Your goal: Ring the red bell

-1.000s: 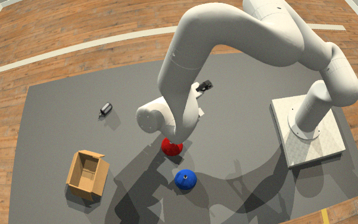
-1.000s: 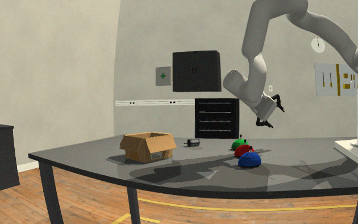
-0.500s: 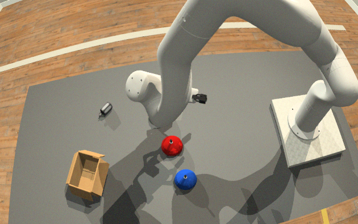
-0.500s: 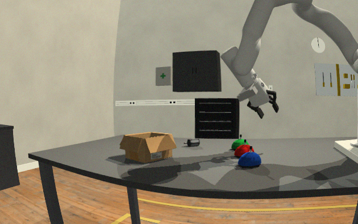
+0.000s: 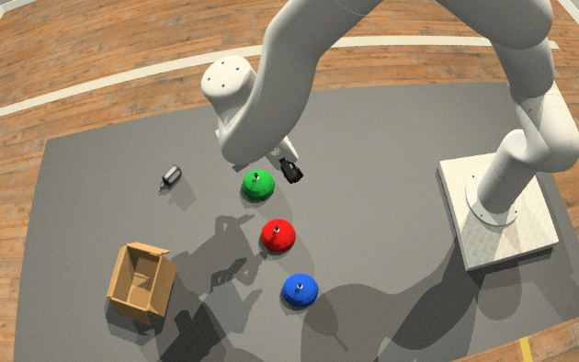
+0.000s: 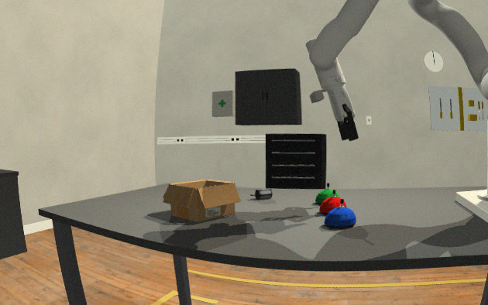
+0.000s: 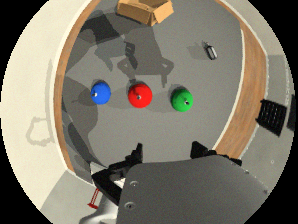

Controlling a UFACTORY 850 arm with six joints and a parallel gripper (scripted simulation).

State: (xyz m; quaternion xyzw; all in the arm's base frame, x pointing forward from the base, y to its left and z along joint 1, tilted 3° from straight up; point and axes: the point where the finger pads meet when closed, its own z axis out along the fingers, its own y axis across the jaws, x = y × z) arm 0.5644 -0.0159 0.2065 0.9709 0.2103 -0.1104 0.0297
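Right now the red bell is 30 mm ahead of my hand, 80 mm to the left of it and 180 mm below it. From my hand the other things lie so: green bell: 80 mm ahead, 60 mm to the right, 180 mm below; cardboard box: 370 mm ahead, 230 mm to the left, 170 mm below; blue bell: 20 mm behind, 230 mm to the left, 180 mm below.
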